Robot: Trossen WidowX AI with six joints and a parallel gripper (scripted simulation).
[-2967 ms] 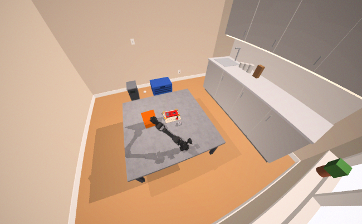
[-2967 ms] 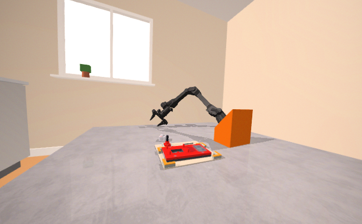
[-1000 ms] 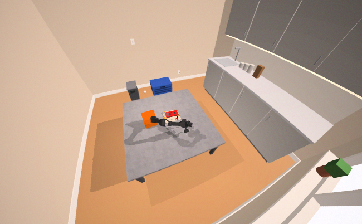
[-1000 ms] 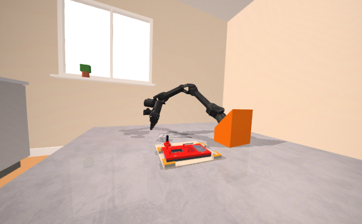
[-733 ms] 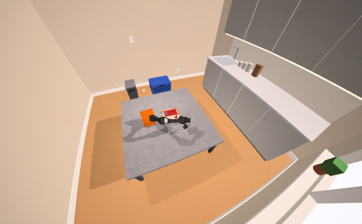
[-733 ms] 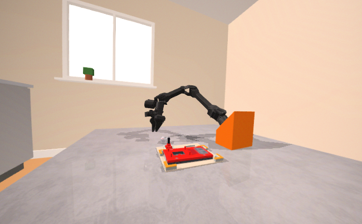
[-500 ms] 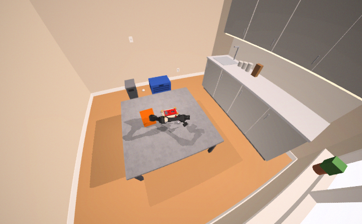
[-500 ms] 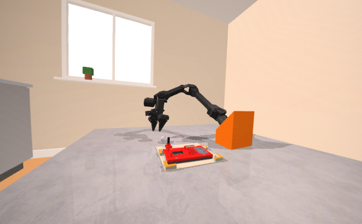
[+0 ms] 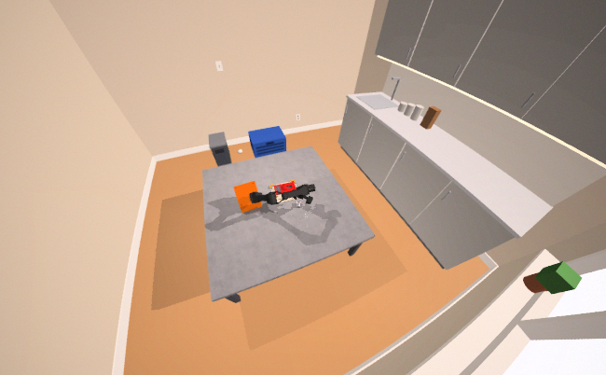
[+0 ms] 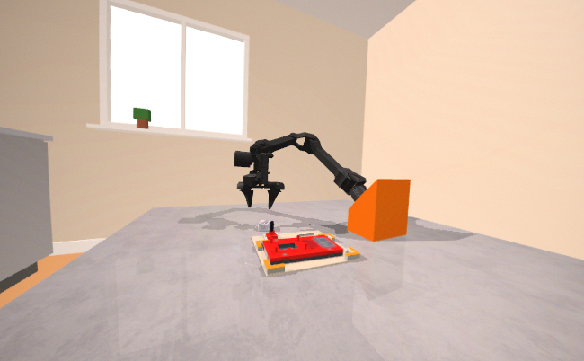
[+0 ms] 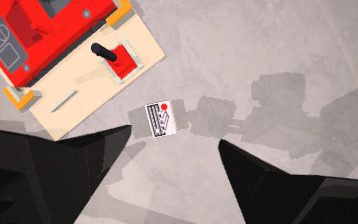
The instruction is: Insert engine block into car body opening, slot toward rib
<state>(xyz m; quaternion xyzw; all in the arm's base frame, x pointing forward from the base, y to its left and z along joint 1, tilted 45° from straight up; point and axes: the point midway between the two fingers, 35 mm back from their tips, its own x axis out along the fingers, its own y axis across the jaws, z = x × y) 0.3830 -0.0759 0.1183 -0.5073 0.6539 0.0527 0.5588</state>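
The engine block is 2 cm behind my gripper tip, 2 cm to the left of it and 7 cm below it. Round my gripper tip: black upright piece 2 cm behind, 12 cm to the left, 4 cm below.
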